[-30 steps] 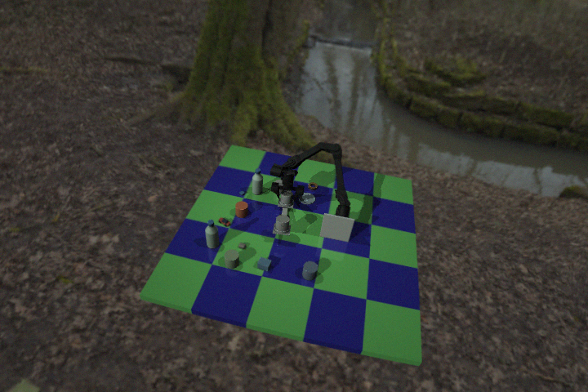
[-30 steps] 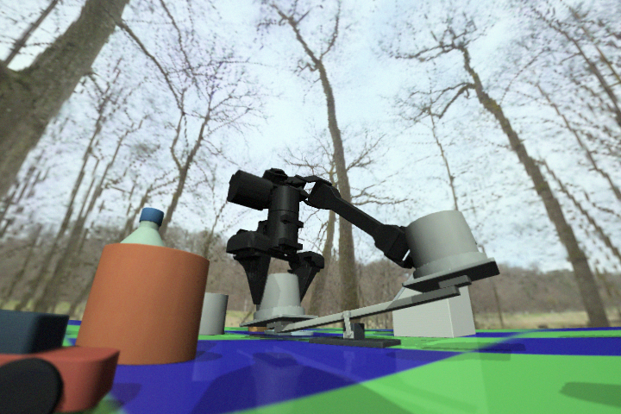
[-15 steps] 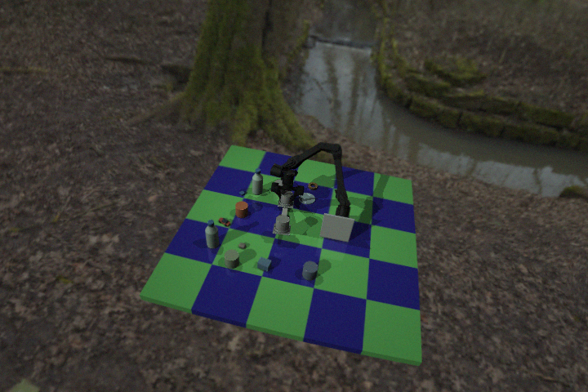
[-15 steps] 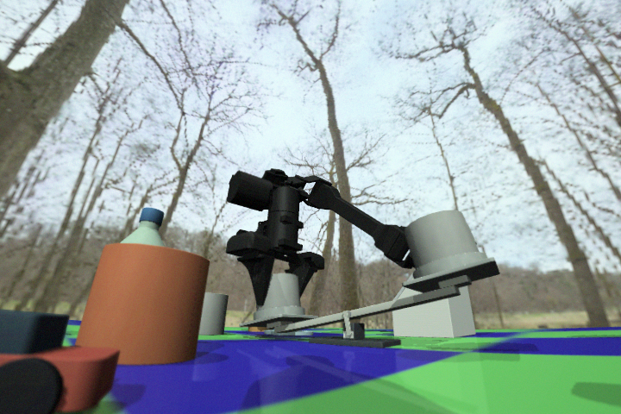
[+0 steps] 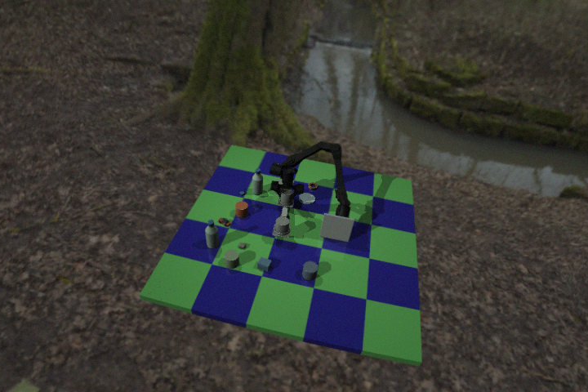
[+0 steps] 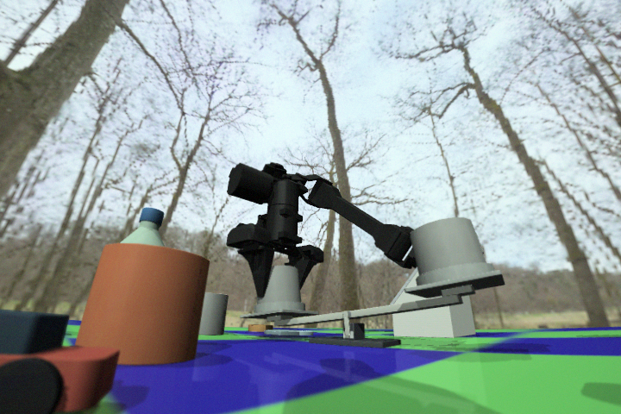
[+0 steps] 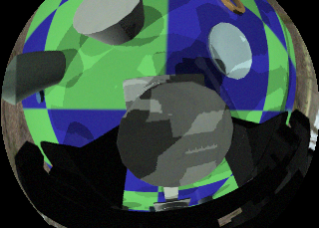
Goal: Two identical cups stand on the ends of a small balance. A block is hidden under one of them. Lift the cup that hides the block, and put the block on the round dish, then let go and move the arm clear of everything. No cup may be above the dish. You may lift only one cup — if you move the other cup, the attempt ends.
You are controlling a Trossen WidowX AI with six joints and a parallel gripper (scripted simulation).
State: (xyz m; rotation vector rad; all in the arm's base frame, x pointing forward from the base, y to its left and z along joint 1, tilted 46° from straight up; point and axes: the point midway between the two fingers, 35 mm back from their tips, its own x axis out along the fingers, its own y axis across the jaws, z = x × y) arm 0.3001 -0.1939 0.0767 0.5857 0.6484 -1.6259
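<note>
Now: gripper tip 12 cm past the pale round dish, 8 cm to the left of it and 6 cm above it. Round my gripper tip: orange cylinder: 23 cm ahead, 10 cm to the left, 2 cm below; then grey block: 1 cm below; then red toy car: 33 cm ahead, 20 cm to the left, 5 cm below.
</note>
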